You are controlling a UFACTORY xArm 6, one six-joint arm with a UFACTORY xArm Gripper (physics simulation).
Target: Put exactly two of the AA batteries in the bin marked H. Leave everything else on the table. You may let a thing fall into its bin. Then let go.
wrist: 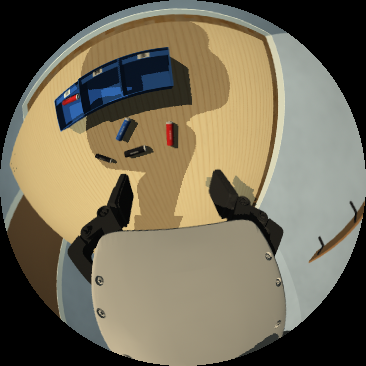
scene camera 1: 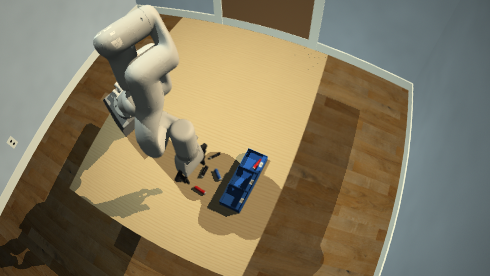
The pictures show: a blue three-compartment bin.
